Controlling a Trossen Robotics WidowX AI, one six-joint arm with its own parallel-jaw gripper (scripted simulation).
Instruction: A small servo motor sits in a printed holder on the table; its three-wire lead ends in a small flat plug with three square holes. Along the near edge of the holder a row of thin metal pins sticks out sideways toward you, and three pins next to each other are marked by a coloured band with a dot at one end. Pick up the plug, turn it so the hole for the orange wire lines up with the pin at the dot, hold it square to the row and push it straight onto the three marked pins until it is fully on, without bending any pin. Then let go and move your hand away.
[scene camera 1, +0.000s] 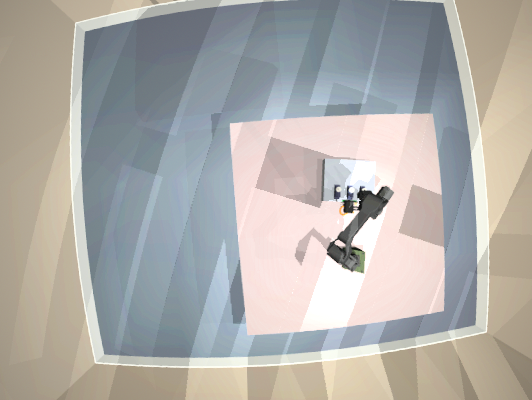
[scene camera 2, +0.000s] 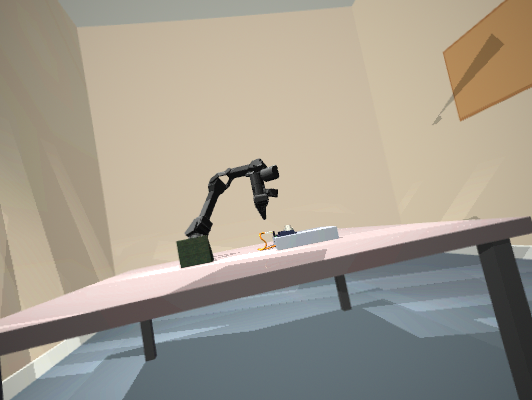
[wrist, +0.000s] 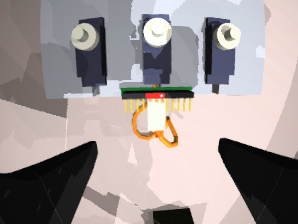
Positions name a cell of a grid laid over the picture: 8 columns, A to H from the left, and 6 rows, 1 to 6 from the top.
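Note:
Gripper (wrist: E4) open, holding nothing. A printed holder (scene camera 1: F3) is also present.

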